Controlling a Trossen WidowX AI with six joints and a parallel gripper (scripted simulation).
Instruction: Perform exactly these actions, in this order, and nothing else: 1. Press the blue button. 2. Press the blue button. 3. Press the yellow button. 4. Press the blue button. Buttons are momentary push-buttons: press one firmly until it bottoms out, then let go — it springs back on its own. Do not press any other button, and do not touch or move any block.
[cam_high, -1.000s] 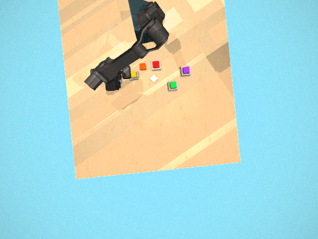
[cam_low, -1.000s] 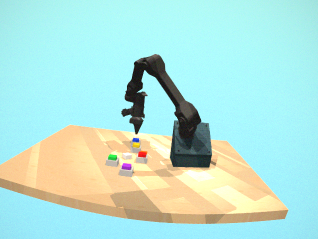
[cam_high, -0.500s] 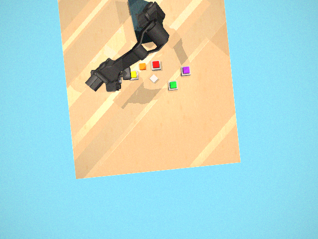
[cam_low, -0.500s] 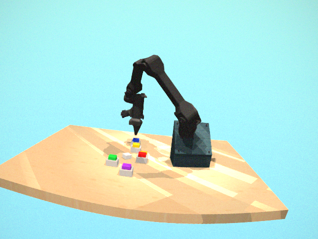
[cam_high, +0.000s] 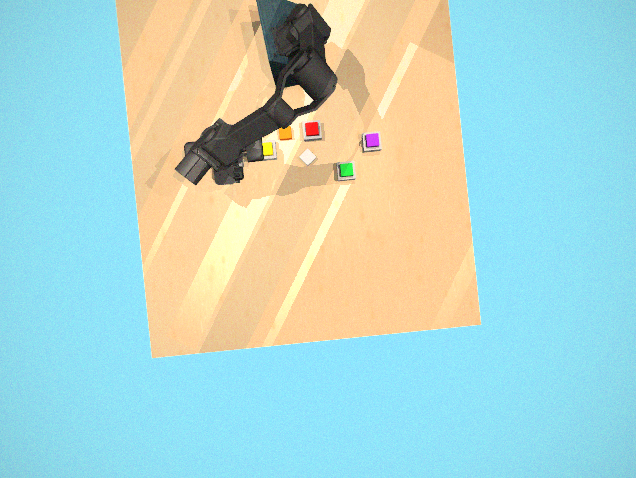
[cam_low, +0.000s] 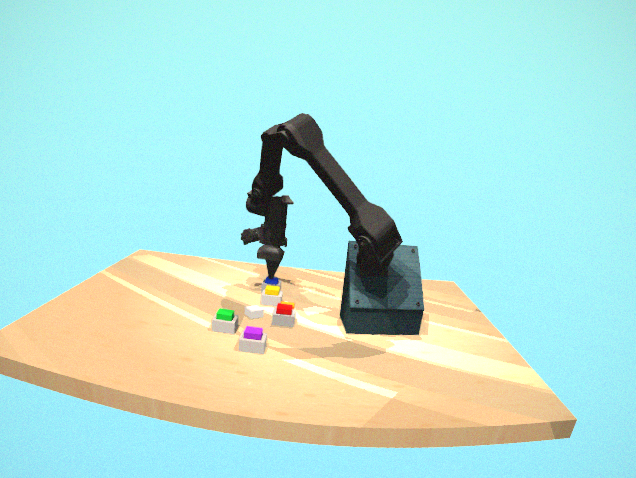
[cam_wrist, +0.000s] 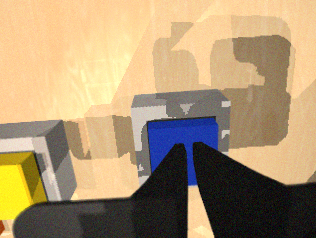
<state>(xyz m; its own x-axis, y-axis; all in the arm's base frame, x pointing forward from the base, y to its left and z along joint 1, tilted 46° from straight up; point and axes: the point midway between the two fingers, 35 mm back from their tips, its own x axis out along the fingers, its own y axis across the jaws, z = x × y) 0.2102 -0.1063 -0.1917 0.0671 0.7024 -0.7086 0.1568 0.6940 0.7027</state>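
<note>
Now: gripper tip 1 cm above the blue button. Round my gripper tip: yellow button: 10 cm to the left; then orange block: 3 cm behind, 16 cm to the left, 2 cm below; then white block: 5 cm ahead, 20 cm to the left, 2 cm below.
</note>
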